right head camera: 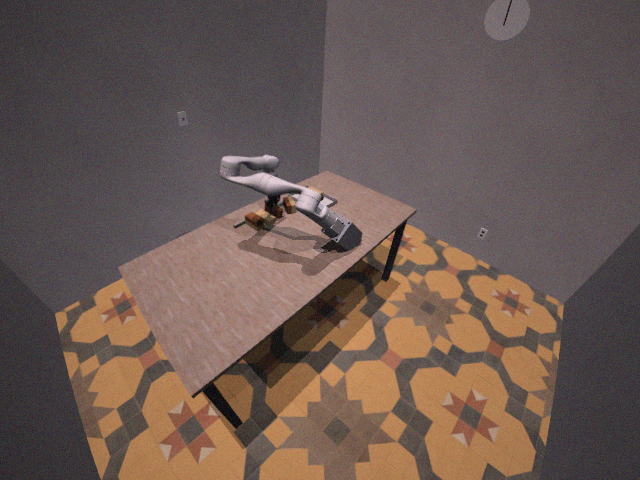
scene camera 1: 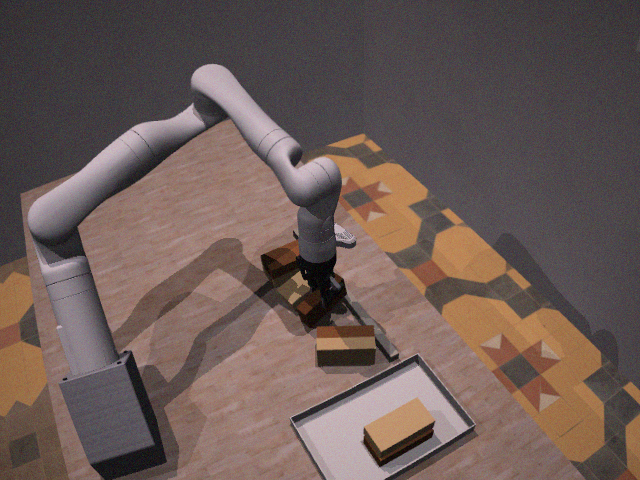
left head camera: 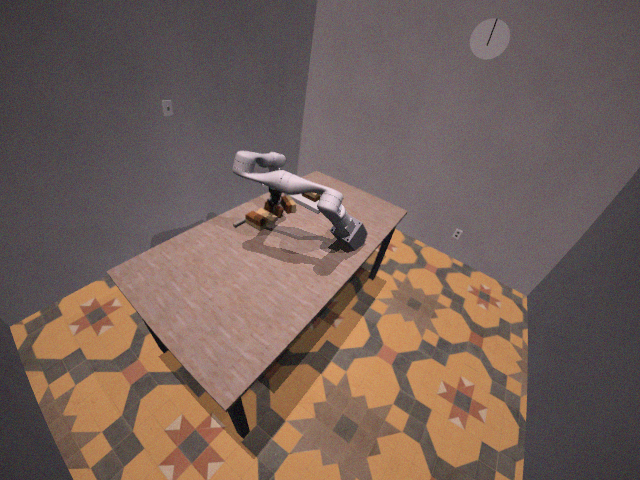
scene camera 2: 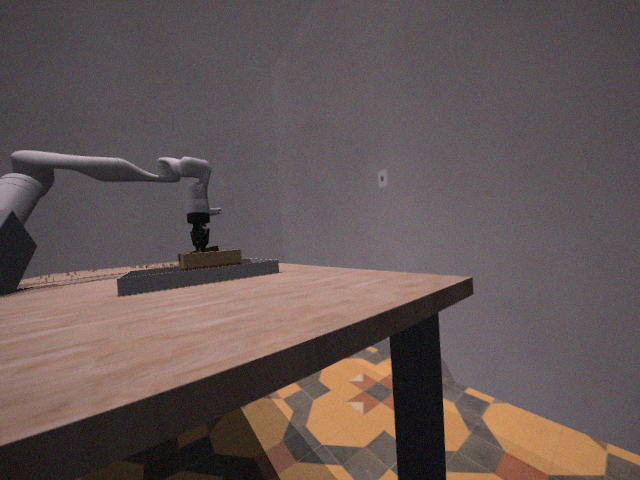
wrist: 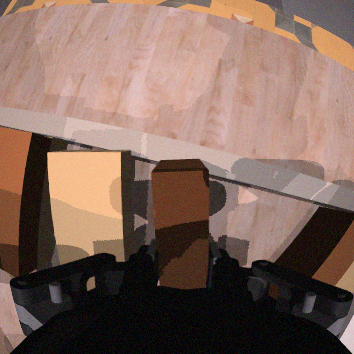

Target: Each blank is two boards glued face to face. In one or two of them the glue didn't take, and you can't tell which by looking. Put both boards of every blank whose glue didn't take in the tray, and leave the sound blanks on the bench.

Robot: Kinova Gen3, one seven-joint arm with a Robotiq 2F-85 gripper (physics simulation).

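Frame: origin at the arm's base, x left, y back, z up, level; metres.
Seen in the pictures: gripper, between the fingertips: point(right head camera: 274, 210) point(scene camera 1: 320, 301) point(left head camera: 274, 209) point(wrist: 182, 253); arm's base, origin of its link: point(right head camera: 335, 226) point(scene camera 1: 96, 365) point(left head camera: 345, 226).
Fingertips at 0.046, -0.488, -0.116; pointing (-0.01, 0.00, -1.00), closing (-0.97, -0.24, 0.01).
Observation:
Pixels of each thing's middle, then the offset from my fingertips to it, as dx, dy, dz. Level surfaces: height alone.
- narrow brown board, middle of its body: point(wrist: 182, 247) point(scene camera 1: 322, 300) point(scene camera 2: 202, 257) point(left head camera: 273, 209) point(right head camera: 273, 210) +0.001, -0.004, -0.001
- brown-topped piece, middle of its body: point(wrist: 6, 199) point(scene camera 1: 289, 257) point(left head camera: 256, 218) point(right head camera: 254, 219) +0.155, +0.011, +0.003
- tray, middle of its body: point(scene camera 1: 382, 425) point(scene camera 2: 203, 271) point(left head camera: 309, 198) point(right head camera: 312, 198) -0.322, +0.023, -0.027
- dark brown board, middle of its body: point(scene camera 1: 398, 437) point(scene camera 2: 211, 271) -0.358, +0.009, -0.025
- bench, height of its surface: dz -0.042
My gripper point(scene camera 1: 324, 299) point(scene camera 2: 199, 246) point(wrist: 182, 253) points down, with its fingers shut on the sides of a narrow brown board point(scene camera 1: 309, 311) point(wrist: 180, 200) that is at bench level. A pale board point(scene camera 1: 290, 290) point(wrist: 85, 200) lies beside it, with a narrow gap between them. A brown-topped piece point(scene camera 1: 279, 259) point(wrist: 11, 170) lies past the pale board. A brown-and-pale blank point(scene camera 1: 345, 343) point(wrist: 340, 255) lies between the gripper and the tray point(scene camera 1: 356, 389) point(scene camera 2: 206, 277). In the tray, a pale board point(scene camera 1: 398, 424) point(scene camera 2: 209, 259) rests on a dark brown board point(scene camera 1: 403, 448).
A long grey bar point(scene camera 1: 373, 330) point(wrist: 110, 137) lies on the bench point(left head camera: 232, 289) point(right head camera: 227, 289) behind the boards, running close past their ends toward the tray's corner. The board pieces stand close on both sides of the gripper. The arm's base point(scene camera 1: 111, 413) stands at the opposite side of the bench.

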